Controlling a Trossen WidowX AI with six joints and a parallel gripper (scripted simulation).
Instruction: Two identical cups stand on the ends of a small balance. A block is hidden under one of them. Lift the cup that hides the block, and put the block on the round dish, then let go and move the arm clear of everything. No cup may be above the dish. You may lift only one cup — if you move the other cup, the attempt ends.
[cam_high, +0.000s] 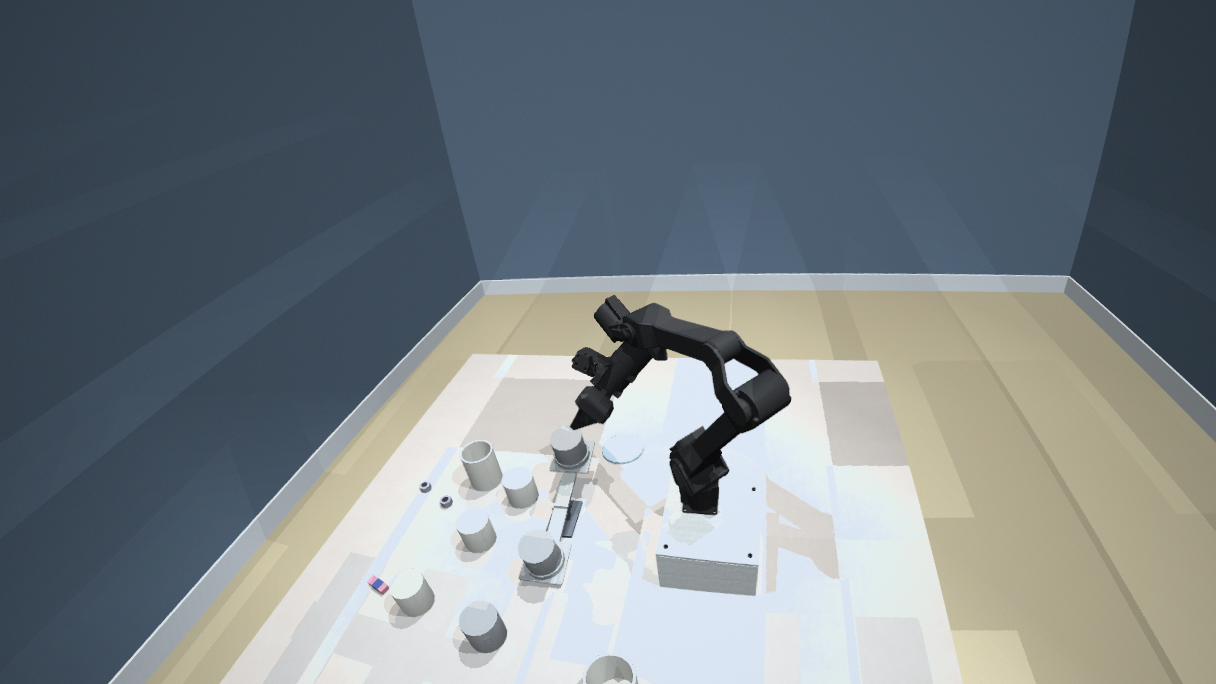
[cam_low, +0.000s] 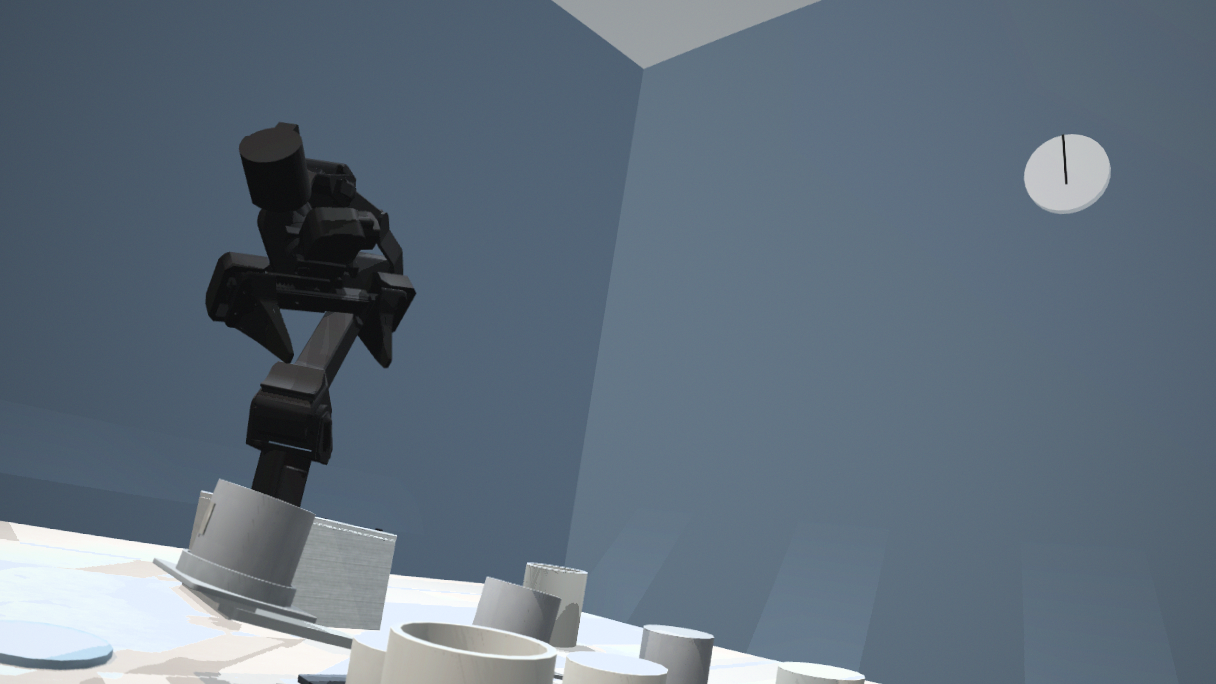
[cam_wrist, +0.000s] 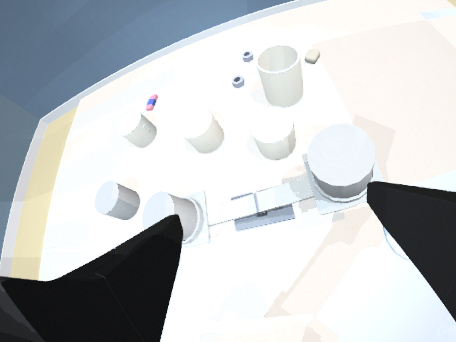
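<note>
My gripper tip is 6 cm short of the teal block, 18 cm to the right of it and 21 cm above it. Round my gripper tip: balance (7 cm ahead, 5 cm to the left, 22 cm below); then red-and-blue piece (41 cm ahead, 29 cm to the left, 25 cm below); then pale blue round dish (2 cm behind, 18 cm to the right, 25 cm below).
</note>
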